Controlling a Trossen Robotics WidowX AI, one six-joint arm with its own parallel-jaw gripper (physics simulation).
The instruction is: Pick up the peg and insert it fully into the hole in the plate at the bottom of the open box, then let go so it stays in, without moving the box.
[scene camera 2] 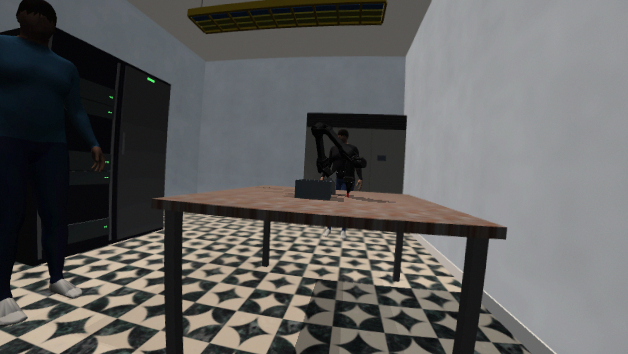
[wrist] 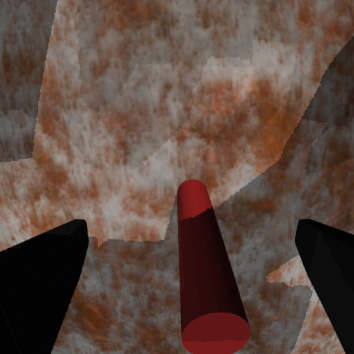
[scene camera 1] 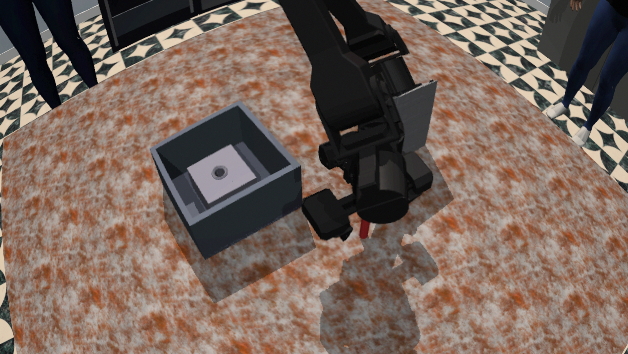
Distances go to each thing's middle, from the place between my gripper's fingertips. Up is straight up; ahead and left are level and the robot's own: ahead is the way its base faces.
My gripper is now 12 cm short of the pale plate (scene camera 1: 221, 175), 21 cm to the left of it and 1 cm below it. From my hand the other things lie so: dark grey box (scene camera 1: 278, 192) (12 cm ahead, 21 cm to the right, 2 cm above).
